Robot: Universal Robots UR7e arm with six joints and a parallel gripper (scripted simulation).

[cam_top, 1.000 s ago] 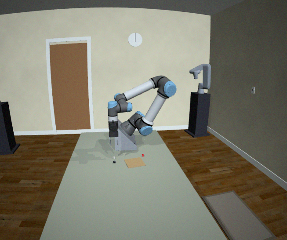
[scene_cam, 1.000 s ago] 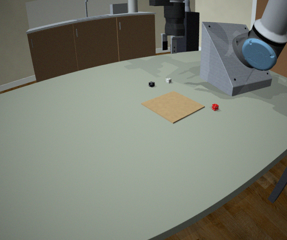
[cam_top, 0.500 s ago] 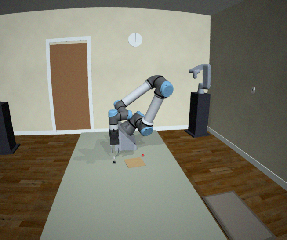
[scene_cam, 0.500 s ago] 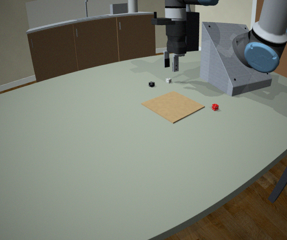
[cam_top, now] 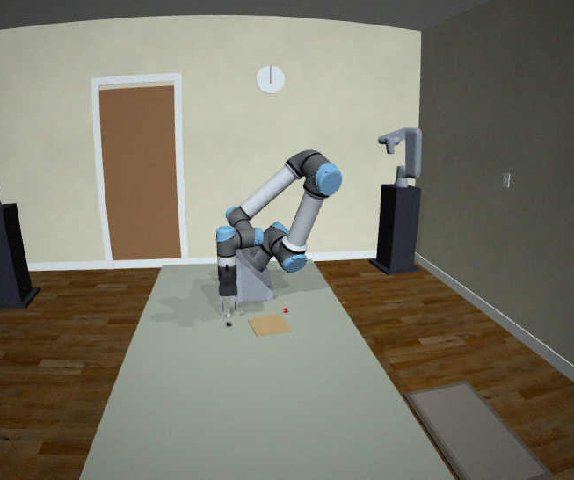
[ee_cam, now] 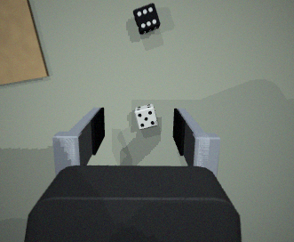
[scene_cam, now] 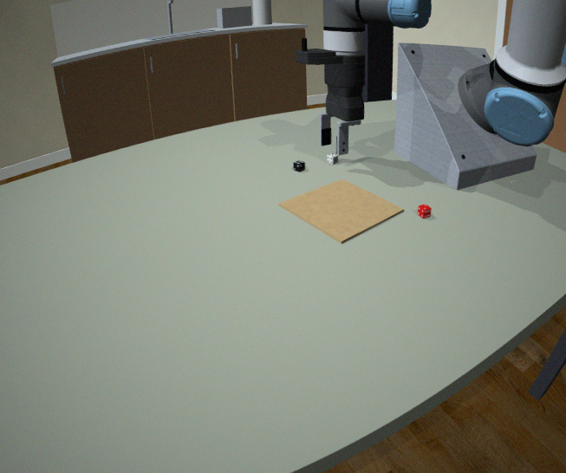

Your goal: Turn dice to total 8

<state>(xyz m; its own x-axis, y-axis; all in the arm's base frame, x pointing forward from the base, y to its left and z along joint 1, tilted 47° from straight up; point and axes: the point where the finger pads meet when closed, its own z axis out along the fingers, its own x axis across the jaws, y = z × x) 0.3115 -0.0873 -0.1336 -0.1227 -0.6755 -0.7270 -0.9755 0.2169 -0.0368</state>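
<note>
The white die lies 10 mm to the right of my hand and 40 mm below it. Round my hand: tan mat 110 mm ahead, 140 mm to the left, 50 mm below; then red die 10 mm ahead, 240 mm to the left, 40 mm below.
</note>
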